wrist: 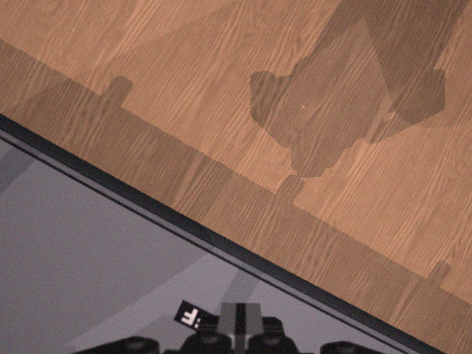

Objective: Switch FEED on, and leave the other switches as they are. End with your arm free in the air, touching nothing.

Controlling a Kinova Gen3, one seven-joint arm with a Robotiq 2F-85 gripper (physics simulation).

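Frame: origin at the arm's base, x ahead, y left, z up, level; centimetres.
Seen in the pictures: gripper, between the fingertips: (240, 329).
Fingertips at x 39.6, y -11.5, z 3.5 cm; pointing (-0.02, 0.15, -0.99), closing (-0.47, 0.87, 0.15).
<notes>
A point is followed by its place in that frame.
My gripper (240, 329) @[z 3.5, x 39.6, y -11.5 cm] is shut and empty at the bottom of the wrist view, over the grey switch panel (100, 230) @[z -1.8, x 40.0, y -17.8 cm] near its dark edge. A small black label (188, 315) @[z -0.9, x 41.3, y -12.6 cm] with a white letter F shows just left of the fingertips; the rest of it is hidden behind the gripper. The FEED switch and its name do not show in this view, and no switch lever shows directly. Whether the fingers touch anything below them cannot be told.
The panel's dark edge (210, 240) @[z -4.0, x 38.3, y -12.9 cm] runs diagonally from upper left to lower right. Beyond it lies the wooden table top (200, 120) @[z -8.7, x 32.8, y -16.2 cm], with the panel's shadow, three short lever-like shadows along its border, and the large shadow of the arm and gripper at upper right.
</notes>
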